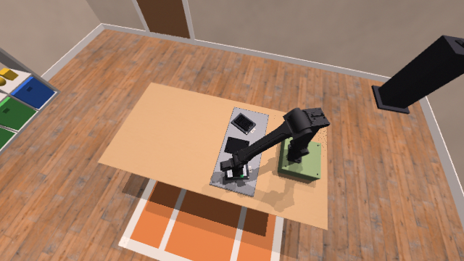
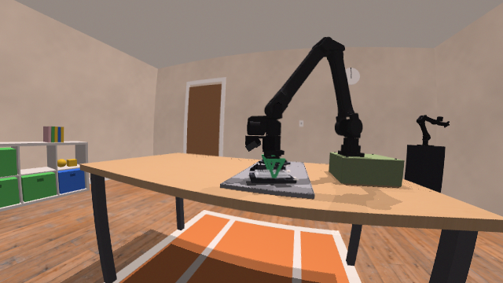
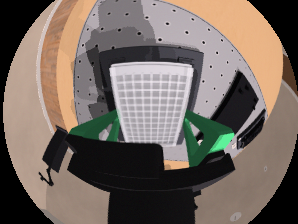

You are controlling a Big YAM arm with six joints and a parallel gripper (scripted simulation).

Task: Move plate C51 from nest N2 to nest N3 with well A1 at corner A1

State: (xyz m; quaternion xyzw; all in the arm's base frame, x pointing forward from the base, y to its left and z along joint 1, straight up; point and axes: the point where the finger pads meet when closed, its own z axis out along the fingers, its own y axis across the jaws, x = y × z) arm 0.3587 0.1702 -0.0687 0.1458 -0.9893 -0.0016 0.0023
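Right now the black nest is 170 mm to the right of my hand, 30 mm ahead of it and 20 mm below it. From my hand the other things lie so: white 96-well plate (right at my hand); dark plate (380 mm to the right, 20 mm ahead).
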